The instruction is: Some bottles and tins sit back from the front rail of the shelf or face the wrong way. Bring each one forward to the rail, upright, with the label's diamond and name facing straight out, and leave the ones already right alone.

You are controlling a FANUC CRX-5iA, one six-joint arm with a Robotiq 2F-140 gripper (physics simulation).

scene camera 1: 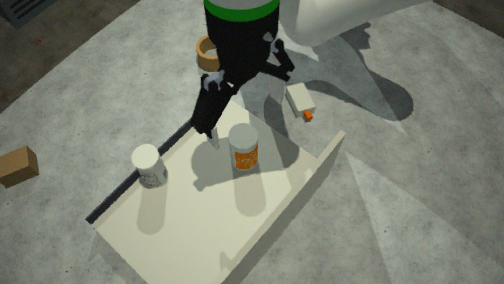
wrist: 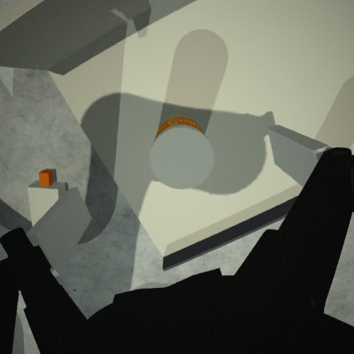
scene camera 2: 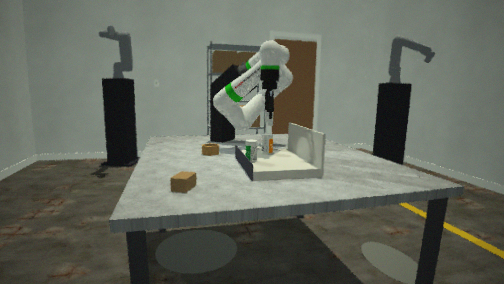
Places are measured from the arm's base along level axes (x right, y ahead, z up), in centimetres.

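Pixels of known places: gripper, between the fingertips: (scene camera 1: 246, 120) (scene camera 2: 268, 123).
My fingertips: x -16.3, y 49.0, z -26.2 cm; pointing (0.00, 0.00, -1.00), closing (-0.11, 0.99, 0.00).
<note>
Behind a point stands the place of what it marks.
A white bottle with an orange label (scene camera 1: 243, 145) @(x -17.7, y 50.7, z -31.6 cm) (scene camera 2: 268, 144) @(x -16.5, y 52.3, z -36.3 cm) (wrist: 182, 156) stands upright on the shelf (scene camera 1: 185, 215) @(x -19.8, y 66.6, z -41.5 cm) (scene camera 2: 292, 165) @(x -27.2, y 72.7, z -41.5 cm) (wrist: 265, 65), back from the dark front rail (scene camera 1: 115, 196) @(x -8.5, y 77.1, z -40.1 cm) (scene camera 2: 244, 163) @(x -5.9, y 69.2, z -42.2 cm) (wrist: 225, 233). Its orange label faces the back panel. A second white bottle (scene camera 1: 149, 167) @(x -11.4, y 67.9, z -32.0 cm) (scene camera 2: 252, 150) @(x -9.4, y 70.1, z -35.9 cm) stands upright at the rail; some green of its label shows on the rail side in scene camera 2, but its diamond and name are hidden. My gripper (scene camera 1: 248, 117) @(x -16.3, y 49.0, z -26.2 cm) (scene camera 2: 270, 129) @(x -16.3, y 49.0, z -26.2 cm) (wrist: 174, 175) points down, wide open and empty, its fingers spread to either side above the orange-labelled bottle.
The upright back panel (scene camera 1: 327, 150) @(x -29.2, y 40.6, z -26.7 cm) (scene camera 2: 306, 147) @(x -34.5, y 61.0, z -35.6 cm) (wrist: 75, 37) closes the shelf's far side. A small white box with an orange tip (scene camera 1: 300, 98) @(x -9.4, y 28.8, z -42.5 cm) (wrist: 44, 200) lies beside the shelf. A tan ring (scene camera 1: 207, 62) @(x 13.2, y 41.7, z -41.9 cm) (scene camera 2: 210, 150) @(x 15.1, y 42.6, z -42.4 cm) and a brown block (scene camera 1: 17, 167) @(x 11.6, y 95.1, z -40.3 cm) (scene camera 2: 183, 182) @(x 12.7, y 101.1, z -41.5 cm) are in front of the rail.
</note>
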